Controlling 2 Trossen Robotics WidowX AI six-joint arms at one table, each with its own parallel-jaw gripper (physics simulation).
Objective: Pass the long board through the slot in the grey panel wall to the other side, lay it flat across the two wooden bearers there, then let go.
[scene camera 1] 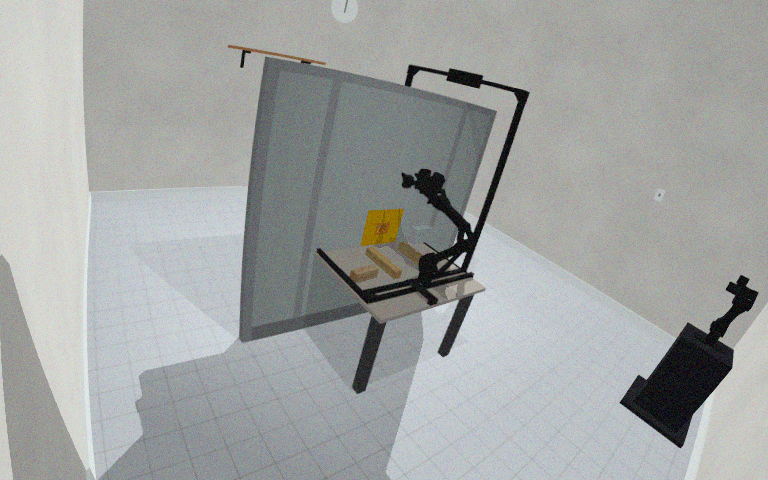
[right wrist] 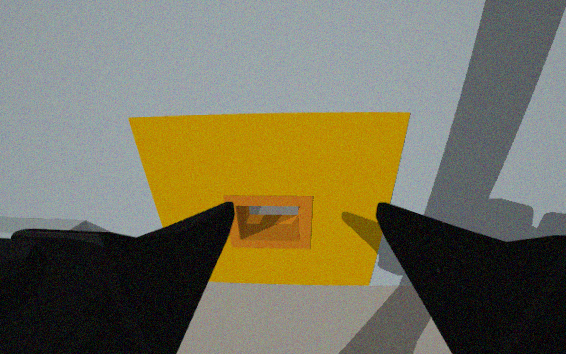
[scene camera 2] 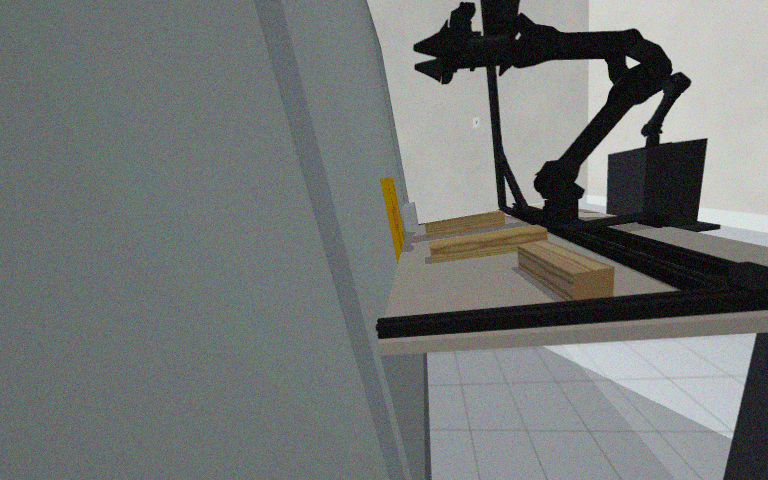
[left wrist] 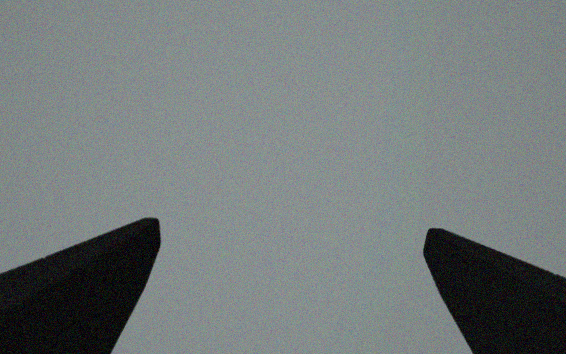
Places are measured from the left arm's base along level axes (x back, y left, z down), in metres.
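Where they show: left gripper, fingertip midpoint: (scene camera 1: 408, 173) (scene camera 2: 413, 58) (left wrist: 294, 235); right gripper, fingertip midpoint: (right wrist: 304, 209); left arm's base at its link origin: (scene camera 1: 423, 281) (scene camera 2: 561, 221).
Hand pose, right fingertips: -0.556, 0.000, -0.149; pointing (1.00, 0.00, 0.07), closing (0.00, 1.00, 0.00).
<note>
Each offset is from my right fingertips to the top centre of the thing, as dx, dy, dz. "spot": to the spot under its first point. Level surfaces: height alone.
The long board does not show clearly in any view. A yellow plate (scene camera 1: 370, 217) (scene camera 2: 390, 215) (right wrist: 280, 155) is on the grey panel wall (scene camera 1: 294, 169) (scene camera 2: 169, 226) (left wrist: 290, 100) (right wrist: 250, 60). The slot's orange frame (right wrist: 306, 225) is in it. Two roughly parallel wooden bars, seemingly the bearers, lie on the table: one bar @[+0.338, +0.101, +0.124] (scene camera 1: 383, 262) (scene camera 2: 487, 243) and another bar @[+0.332, -0.141, +0.124] (scene camera 1: 408, 253) (scene camera 2: 464, 223) nearer the arm's base. My left gripper (scene camera 1: 406, 180) (scene camera 2: 417, 57) (left wrist: 294, 235) is open and empty, high above the table, facing the wall. My right gripper (right wrist: 304, 209) is open and empty, facing the plate.
A shorter, thicker wooden block @[+0.406, +0.271, +0.121] (scene camera 1: 363, 273) (scene camera 2: 543, 260) lies beside the bars on the table @[dz +0.168] (scene camera 1: 396, 308) (scene camera 2: 453, 294). A pale object @[spot: +0.152, -0.270, +0.109] (scene camera 2: 410, 216) stands near the plate. A black overhead frame (scene camera 1: 502, 158) (scene camera 2: 494, 113) rises by the arm. A dark cabinet (scene camera 1: 673, 384) (scene camera 2: 625, 181) stands beyond.
</note>
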